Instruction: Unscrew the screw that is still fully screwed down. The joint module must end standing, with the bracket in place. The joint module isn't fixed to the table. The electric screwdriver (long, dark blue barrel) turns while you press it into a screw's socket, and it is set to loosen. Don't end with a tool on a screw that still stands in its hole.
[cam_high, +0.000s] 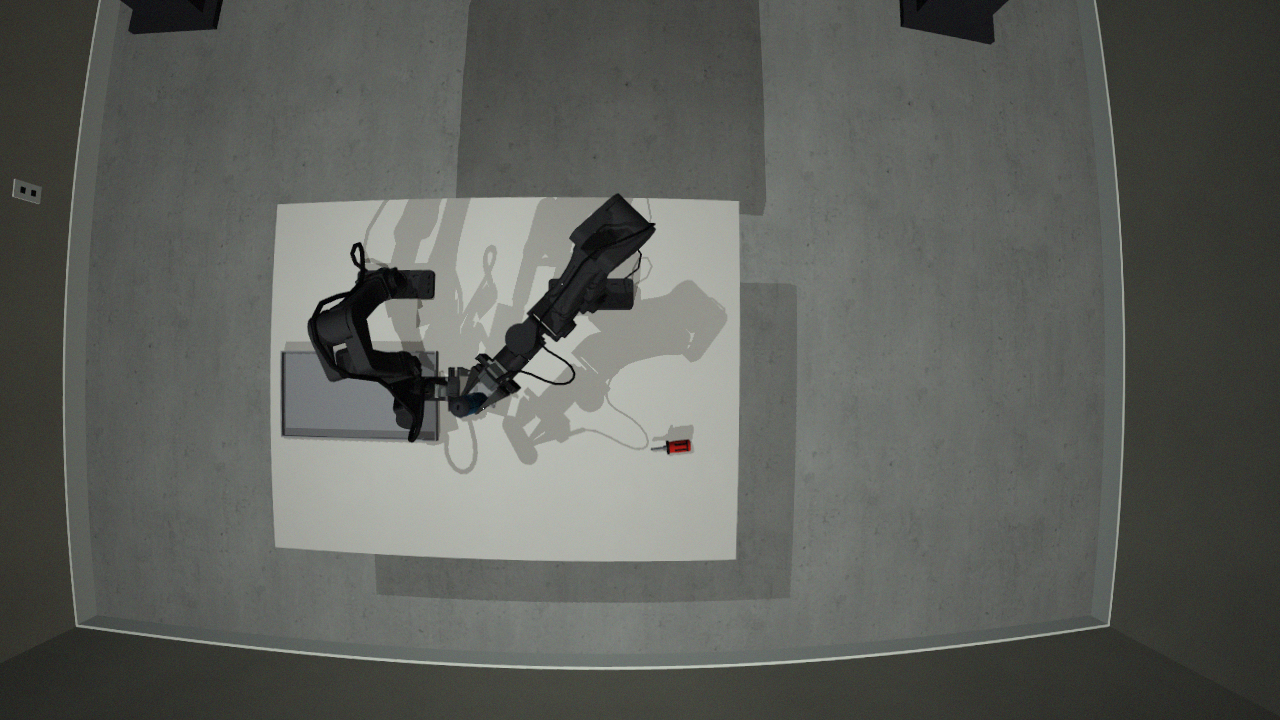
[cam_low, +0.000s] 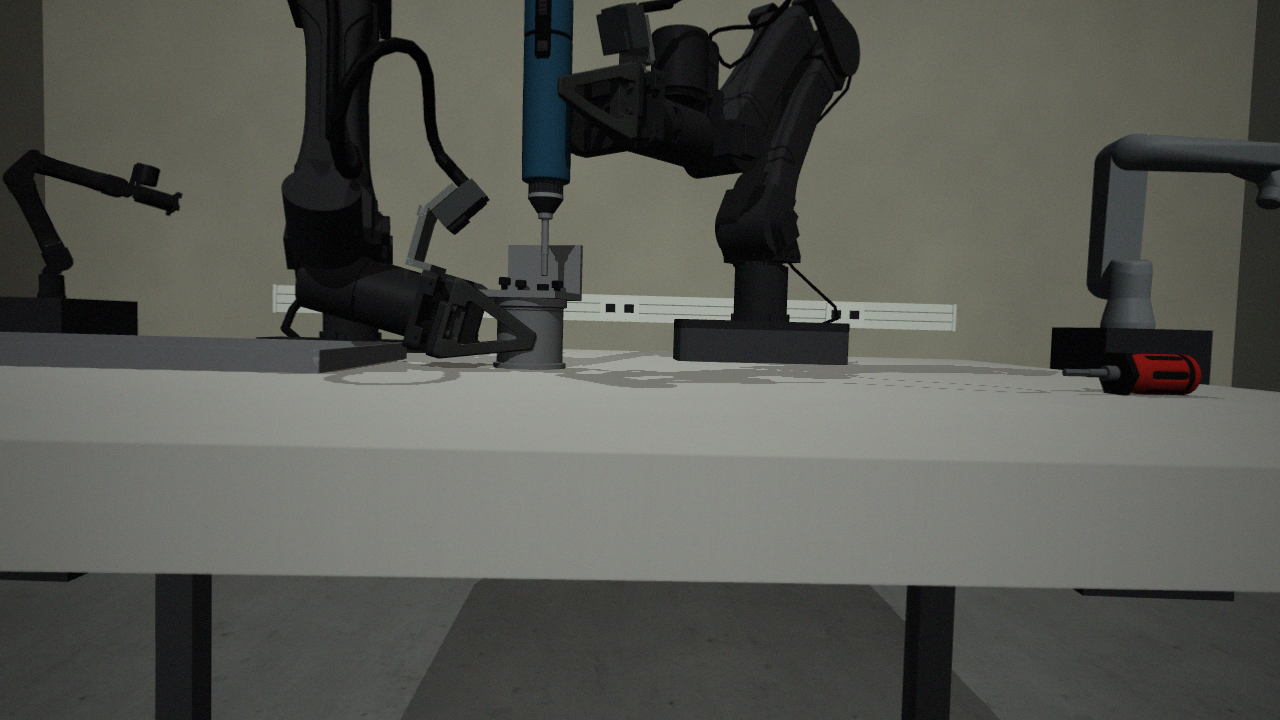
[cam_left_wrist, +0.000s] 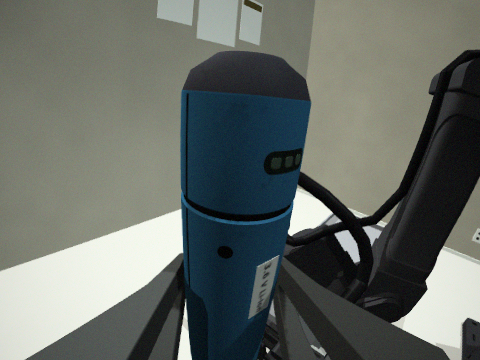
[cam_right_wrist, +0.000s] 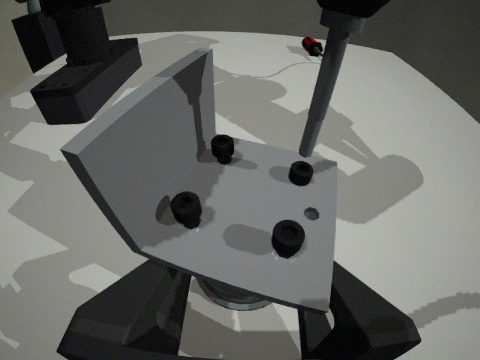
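Now: right hand right at the joint module. The rest, counted from my right hand: flat grey plate 340 mm to the right, 40 mm ahead, 20 mm below; then grey l-shaped bracket 50 mm above; then screwdriver bit 70 mm above, 20 mm to the left, 20 mm ahead.
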